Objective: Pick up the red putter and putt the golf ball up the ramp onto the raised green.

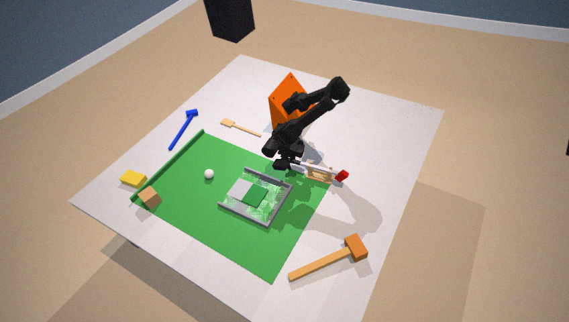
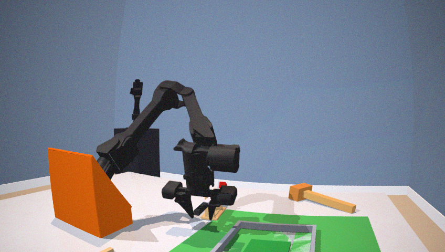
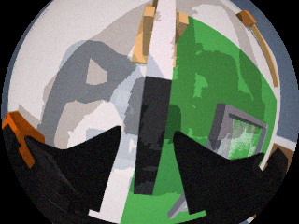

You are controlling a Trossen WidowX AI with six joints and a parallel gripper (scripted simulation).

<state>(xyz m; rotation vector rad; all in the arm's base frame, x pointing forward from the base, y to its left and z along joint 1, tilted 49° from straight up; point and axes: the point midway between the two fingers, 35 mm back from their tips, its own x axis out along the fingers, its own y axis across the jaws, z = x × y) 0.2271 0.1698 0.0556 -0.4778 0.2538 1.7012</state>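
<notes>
Now: gripper tip 13 cm to the right of the wooden rack and 3 cm past it. Also, from my gripper tip: tan block 46 cm ahead, 44 cm to the right; green mat 25 cm ahead, 17 cm to the right, 3 cm below; golf ball 31 cm to the right, 23 cm ahead, 1 cm below.
</notes>
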